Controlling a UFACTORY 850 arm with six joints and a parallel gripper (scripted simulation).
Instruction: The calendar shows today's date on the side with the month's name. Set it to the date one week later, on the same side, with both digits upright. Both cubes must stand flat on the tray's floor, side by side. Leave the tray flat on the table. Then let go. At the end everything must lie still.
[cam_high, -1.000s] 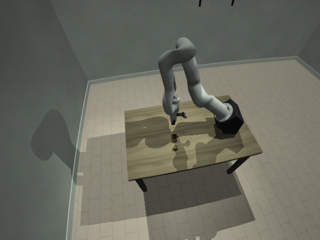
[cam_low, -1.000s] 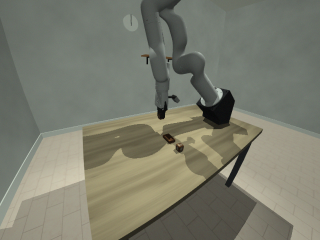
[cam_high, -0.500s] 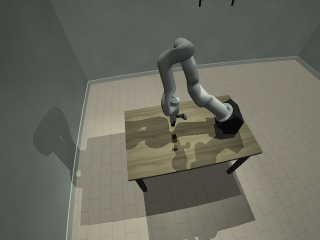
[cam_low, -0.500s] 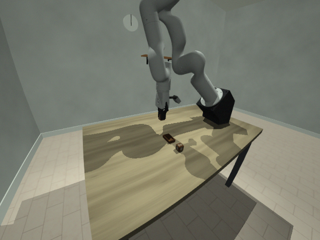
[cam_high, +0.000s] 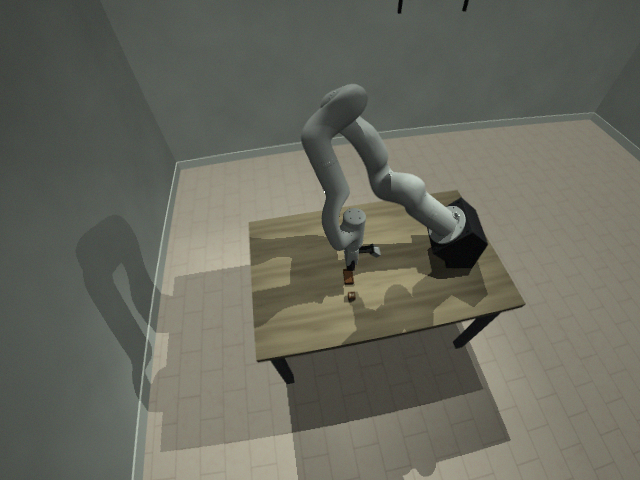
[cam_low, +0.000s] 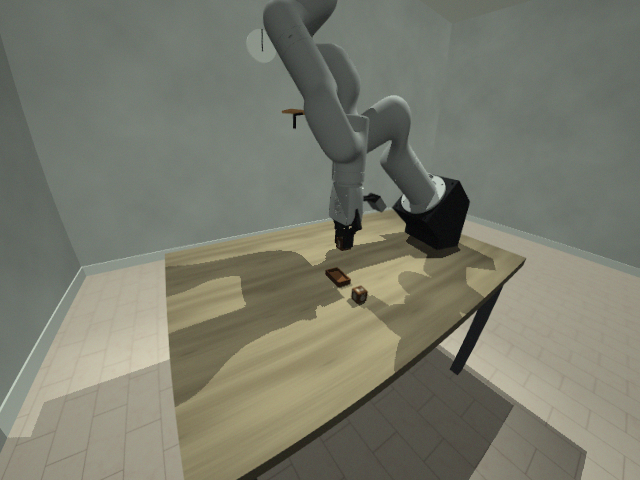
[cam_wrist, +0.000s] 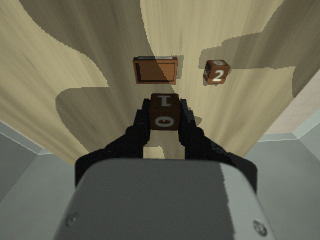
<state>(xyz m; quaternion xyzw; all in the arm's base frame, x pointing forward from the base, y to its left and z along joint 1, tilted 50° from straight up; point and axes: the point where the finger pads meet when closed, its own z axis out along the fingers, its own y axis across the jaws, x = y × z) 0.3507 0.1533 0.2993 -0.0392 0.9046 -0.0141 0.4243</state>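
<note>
The brown tray lies 10 mm to the right of my hand and 130 mm below it. From my hand the other things lie so: brown digit cube 10 mm below.
</note>
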